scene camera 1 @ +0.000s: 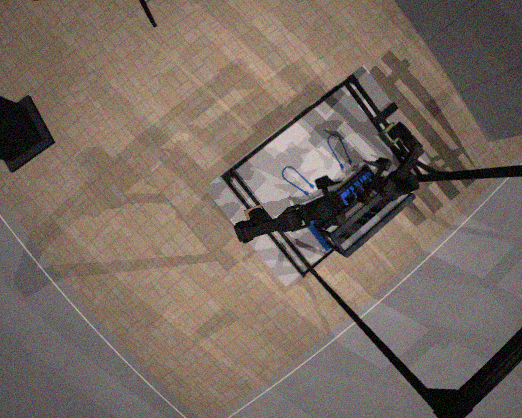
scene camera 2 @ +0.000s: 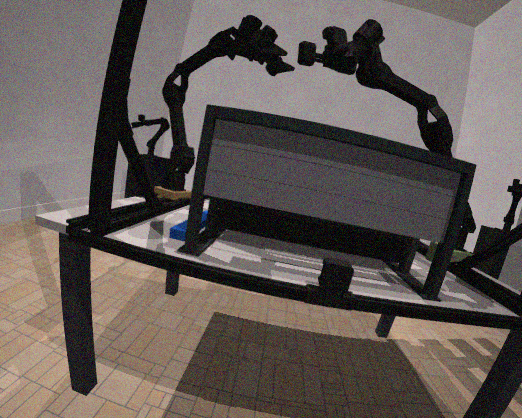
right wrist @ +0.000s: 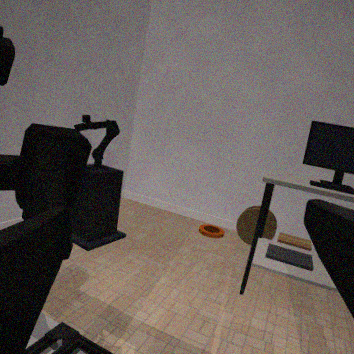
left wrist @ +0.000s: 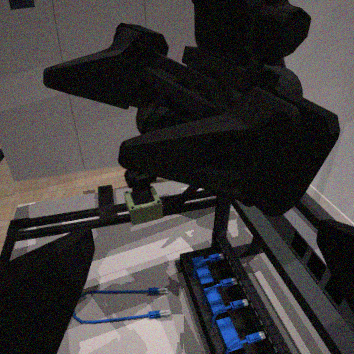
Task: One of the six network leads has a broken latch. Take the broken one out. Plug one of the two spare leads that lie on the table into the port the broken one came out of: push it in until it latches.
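Frame: origin at the left arm's base, x ahead, y left, z up, level; metres.
Seen in the pictures: left gripper, between the fingertips: [scene camera 1: 346,192] [scene camera 2: 290,62] [left wrist: 205,235]; right gripper, between the fingertips: [scene camera 1: 357,171] [scene camera 2: 313,62] [right wrist: 188,215] [left wrist: 73,107]; left arm's base, origin of its link: [scene camera 1: 255,216] [scene camera 2: 173,189]; right arm's base, origin of its link: [scene camera 1: 393,133] [left wrist: 141,196].
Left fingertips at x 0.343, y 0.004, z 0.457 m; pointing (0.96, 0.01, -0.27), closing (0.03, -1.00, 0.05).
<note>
Pixels of each thing's top centre, then the offset from my left fingertips to it. "spot": a spot on its surface instead. Level surfaces: height alone.
- table top, height of its surface: 0.503 m down
- dark panel rack, centre of its top: [left wrist: 293,257] [scene camera 2: 336,139] [scene camera 1: 369,208] 0.240 m down, 0.190 m ahead, 0.154 m right
- blue block, a spot on its surface: [scene camera 2: 185,227] spot: 0.462 m down, 0.022 m back, 0.323 m right
Two blue spare leads [scene camera 1: 311,185] [scene camera 1: 349,159] lie on the table top [scene camera 1: 284,145]; one of them shows in the left wrist view [left wrist: 154,291]. The blue plugged leads [scene camera 1: 356,188] [left wrist: 214,300] sit in a row in the dark panel rack [scene camera 1: 371,220] [scene camera 2: 321,174] [left wrist: 281,228]. I cannot tell which latch is broken. My left gripper [scene camera 1: 326,182] [scene camera 2: 280,62] [left wrist: 205,235] is open and empty, high above the rack and tilted down. My right gripper [scene camera 1: 373,162] [scene camera 2: 305,54] [right wrist: 188,215] is open and empty, close in front of the left one.
A green arm mount [scene camera 1: 389,133] [left wrist: 143,208] and a tan one [scene camera 1: 253,211] [scene camera 2: 170,192] sit on the table's end rails. A blue block [scene camera 1: 319,236] [scene camera 2: 185,227] lies by the rack's foot. A black pole [scene camera 2: 106,145] rises at the table edge.
</note>
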